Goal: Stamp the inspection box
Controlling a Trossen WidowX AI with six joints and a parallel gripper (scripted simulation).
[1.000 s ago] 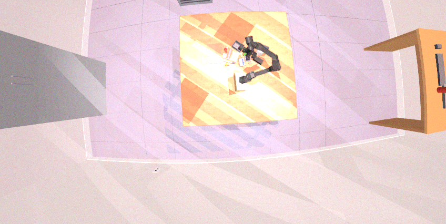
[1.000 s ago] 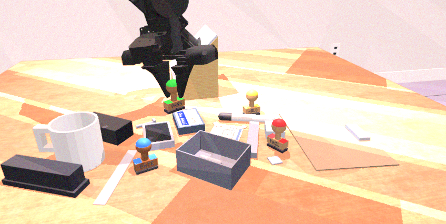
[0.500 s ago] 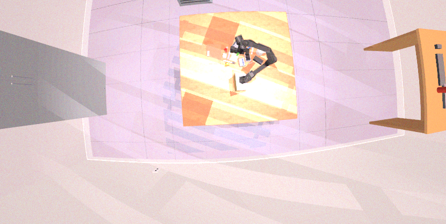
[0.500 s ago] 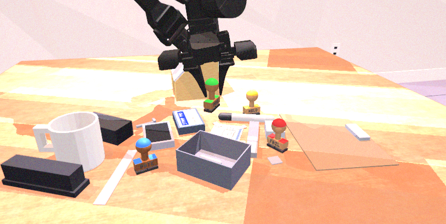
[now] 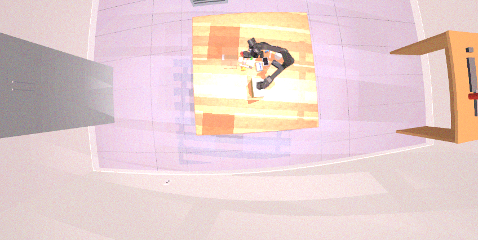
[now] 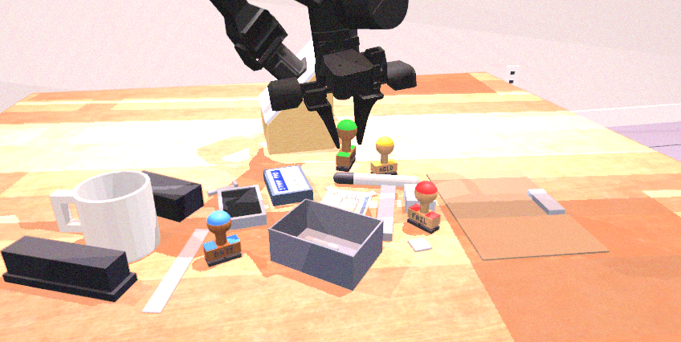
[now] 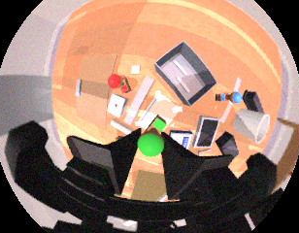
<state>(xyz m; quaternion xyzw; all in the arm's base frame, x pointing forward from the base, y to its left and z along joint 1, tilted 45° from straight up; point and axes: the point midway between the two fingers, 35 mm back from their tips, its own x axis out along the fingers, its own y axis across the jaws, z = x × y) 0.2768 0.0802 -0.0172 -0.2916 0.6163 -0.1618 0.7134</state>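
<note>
The white card lies 10 cm below my gripper tip and 1 cm to the right of it. Round my gripper tip: marker 9 cm below, 7 cm behind, 3 cm to the left; green-knobbed pass stamp 1 cm below; red FAIL stamp 10 cm to the left, 8 cm below, 6 cm ahead.
</note>
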